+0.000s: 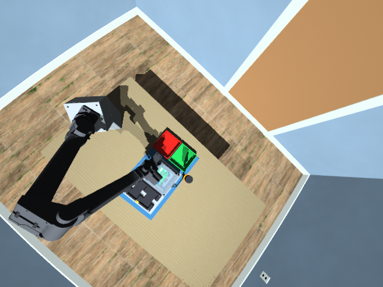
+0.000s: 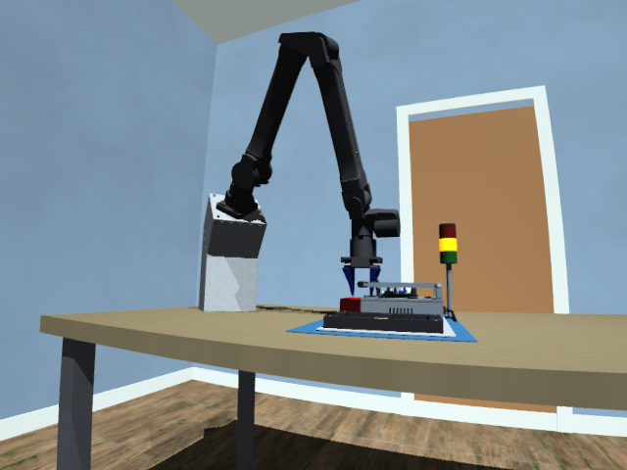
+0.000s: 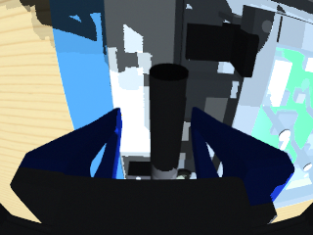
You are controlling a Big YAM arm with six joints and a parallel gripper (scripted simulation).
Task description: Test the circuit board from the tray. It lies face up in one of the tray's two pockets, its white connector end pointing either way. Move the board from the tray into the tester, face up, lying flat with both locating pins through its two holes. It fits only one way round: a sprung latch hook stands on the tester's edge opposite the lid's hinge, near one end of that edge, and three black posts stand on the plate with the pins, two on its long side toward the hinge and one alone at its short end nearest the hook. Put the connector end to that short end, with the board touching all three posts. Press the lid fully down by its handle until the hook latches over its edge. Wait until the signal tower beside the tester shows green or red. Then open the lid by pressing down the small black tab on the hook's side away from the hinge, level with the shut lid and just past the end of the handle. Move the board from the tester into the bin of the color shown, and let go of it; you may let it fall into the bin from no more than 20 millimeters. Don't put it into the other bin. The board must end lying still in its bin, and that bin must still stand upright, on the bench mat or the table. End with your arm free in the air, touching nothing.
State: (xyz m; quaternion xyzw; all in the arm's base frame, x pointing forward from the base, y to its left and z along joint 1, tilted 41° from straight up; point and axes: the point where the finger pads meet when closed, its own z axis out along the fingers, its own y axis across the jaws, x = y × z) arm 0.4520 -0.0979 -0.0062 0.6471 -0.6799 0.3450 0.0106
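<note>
My gripper is now 4 cm short of the black latch hook, 5 cm to the right of it and 2 cm below it. Round my hand: green circuit board 9 cm ahead, 2 cm to the right; tester plate 9 cm ahead, 1 cm to the right; tester lid 9 cm ahead, 2 cm to the right, 2 cm above.
</note>
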